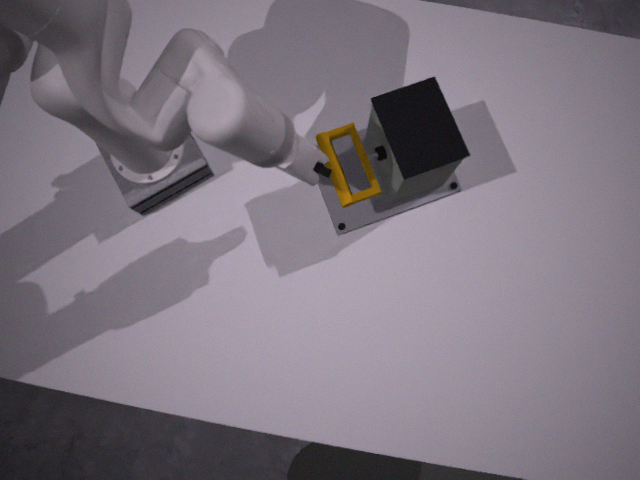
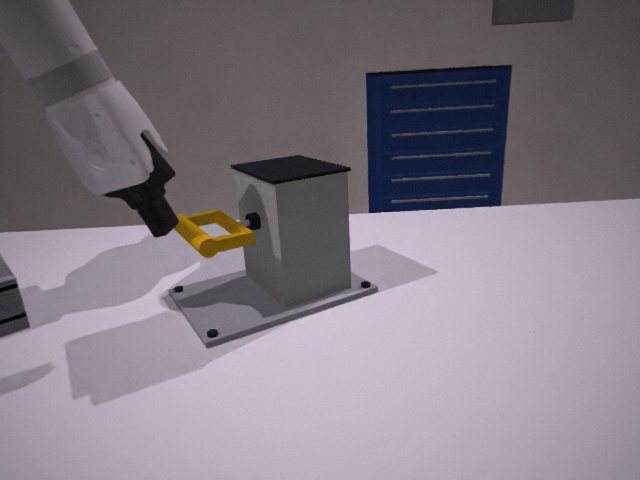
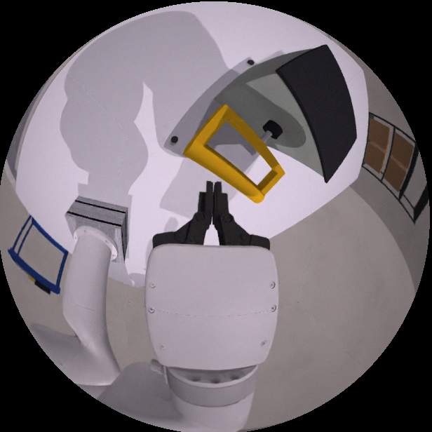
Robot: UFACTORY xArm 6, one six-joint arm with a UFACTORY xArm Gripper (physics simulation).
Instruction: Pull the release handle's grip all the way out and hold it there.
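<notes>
The release handle is a yellow rectangular frame with a thick round grip bar (image 1: 338, 180) (image 2: 193, 235) (image 3: 223, 172) on the robot's side. A short length of grey rod (image 1: 373, 155) (image 2: 245, 223) (image 3: 267, 136) shows between the frame and a black collar (image 1: 381, 152) (image 2: 252, 221) (image 3: 272, 129) on the grey-green box (image 2: 310, 232), so the handle stands close to the box. My gripper (image 1: 323, 169) (image 2: 165, 230) (image 3: 212, 189) is shut and empty. Its fingertips are outside the frame, on the robot's side of the grip bar and very near it; whether they touch it I cannot tell.
The box's black lid (image 1: 418, 129) (image 2: 292, 167) (image 3: 322, 110) rises above the handle. The box stands on a grey base plate (image 1: 333, 211) (image 2: 206, 310) with black bolts. The arm's base block (image 1: 170, 188) (image 2: 10, 304) is beyond the gripper. A blue cabinet (image 2: 439, 144) stands behind the table.
</notes>
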